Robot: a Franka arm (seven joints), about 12 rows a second.
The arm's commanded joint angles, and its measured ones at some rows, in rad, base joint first. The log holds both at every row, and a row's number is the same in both.
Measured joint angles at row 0: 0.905, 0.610, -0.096, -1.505, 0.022, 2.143, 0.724
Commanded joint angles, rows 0 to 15: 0.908, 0.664, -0.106, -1.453, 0.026, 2.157, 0.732; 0.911, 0.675, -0.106, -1.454, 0.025, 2.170, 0.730; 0.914, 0.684, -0.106, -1.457, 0.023, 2.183, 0.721; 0.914, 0.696, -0.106, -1.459, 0.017, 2.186, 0.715; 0.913, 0.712, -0.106, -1.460, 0.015, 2.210, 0.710; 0.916, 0.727, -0.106, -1.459, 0.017, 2.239, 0.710; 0.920, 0.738, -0.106, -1.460, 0.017, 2.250, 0.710; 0.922, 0.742, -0.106, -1.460, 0.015, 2.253, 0.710; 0.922, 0.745, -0.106, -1.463, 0.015, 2.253, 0.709; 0.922, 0.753, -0.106, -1.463, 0.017, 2.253, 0.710; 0.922, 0.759, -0.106, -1.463, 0.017, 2.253, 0.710; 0.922, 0.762, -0.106, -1.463, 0.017, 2.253, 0.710; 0.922, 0.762, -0.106, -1.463, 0.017, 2.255, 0.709; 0.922, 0.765, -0.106, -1.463, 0.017, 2.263, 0.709; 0.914, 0.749, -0.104, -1.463, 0.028, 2.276, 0.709; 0.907, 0.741, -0.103, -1.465, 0.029, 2.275, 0.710
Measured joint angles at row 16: 0.915, 0.744, -0.100, -1.488, 0.021, 2.269, 0.716
